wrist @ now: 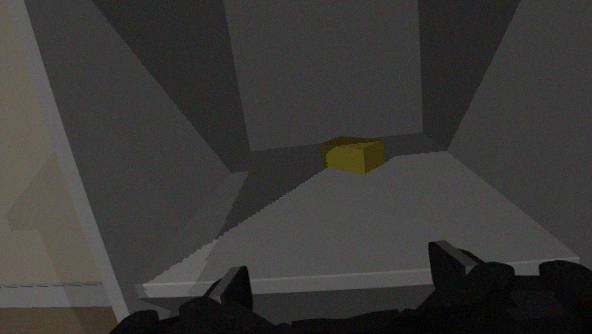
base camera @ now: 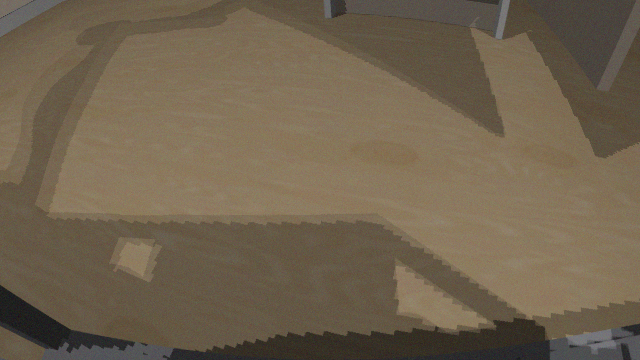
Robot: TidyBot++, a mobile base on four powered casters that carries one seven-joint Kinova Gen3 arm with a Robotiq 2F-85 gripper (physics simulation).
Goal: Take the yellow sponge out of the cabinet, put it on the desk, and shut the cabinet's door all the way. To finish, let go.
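Places are measured from the arm's base along level axes (x ahead, y left, z up), in metres.
Pixels of known places: gripper, between the fingertips: [wrist: 338,274].
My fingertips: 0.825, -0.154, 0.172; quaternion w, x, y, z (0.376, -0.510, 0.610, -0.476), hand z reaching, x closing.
Behind a point stands the place of what it marks, as x, y, z.
The yellow sponge [wrist: 350,157] @(1.231, -0.288, 0.102) lies at the back of a grey shelf [wrist: 340,215] @(1.073, -0.220, 0.076) inside the cabinet [base camera: 502,20] @(0.876, -0.393, -0.344) [wrist: 77,165] @(0.990, 0.027, 0.213), near the back wall in the wrist view. My gripper [wrist: 338,274] @(0.825, -0.154, 0.172) is open and empty, with its fingertips wide apart at the bottom of the wrist view, by the shelf's front edge. The sponge is beyond the fingertips and apart from them. The cabinet's front is open. Its door cannot be made out for certain, and the desk cannot be identified in these views.
In the base view the cabinet's lower part stands at the top, right of the middle. A grey upright panel [base camera: 580,35] @(0.497, -0.324, -0.212) stands on the floor [base camera: 250,125] @(0.537, 0.156, -0.397) farther right. In the wrist view the cabinet's side walls rise left and right of the shelf. Shadows cross the floor.
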